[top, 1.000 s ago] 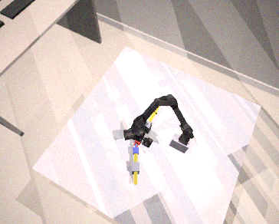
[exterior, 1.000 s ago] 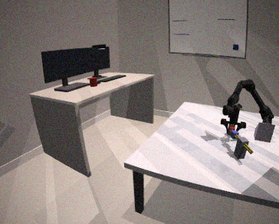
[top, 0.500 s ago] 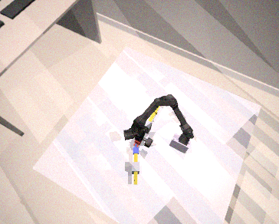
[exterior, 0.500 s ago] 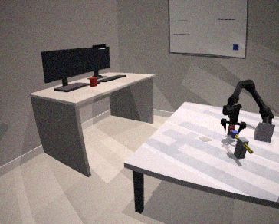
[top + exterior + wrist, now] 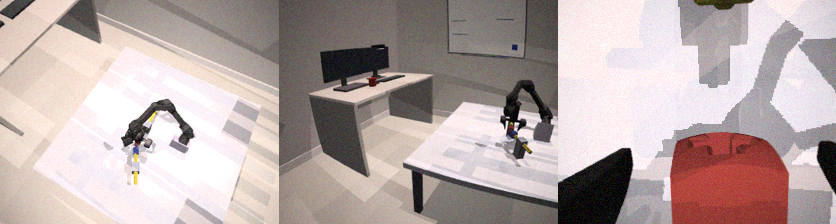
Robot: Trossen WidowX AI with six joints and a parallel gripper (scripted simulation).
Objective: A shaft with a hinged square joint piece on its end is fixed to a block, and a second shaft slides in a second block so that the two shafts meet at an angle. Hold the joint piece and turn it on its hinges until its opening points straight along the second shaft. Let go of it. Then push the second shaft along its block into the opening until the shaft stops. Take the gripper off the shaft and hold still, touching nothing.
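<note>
The red joint piece is 20 mm to the left of my gripper tip and 10 mm above it.
</note>
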